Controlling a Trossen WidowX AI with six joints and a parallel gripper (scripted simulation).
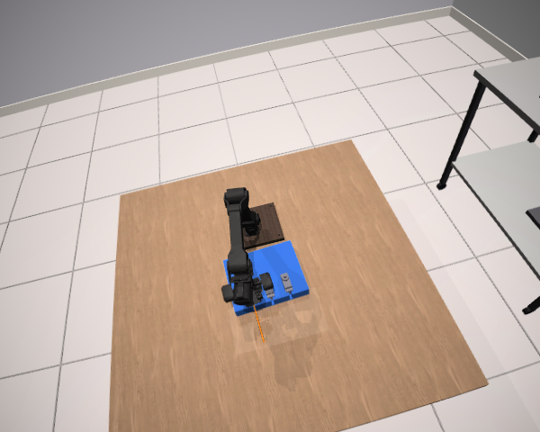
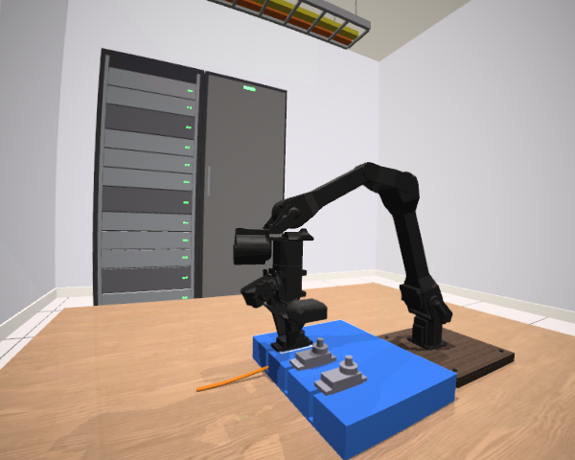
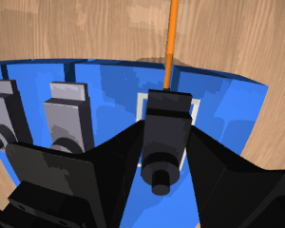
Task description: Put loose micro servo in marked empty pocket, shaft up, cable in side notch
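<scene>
Right now the deck is 130 mm behind my gripper tip, 60 mm to the left of it and 30 mm below it.
</scene>
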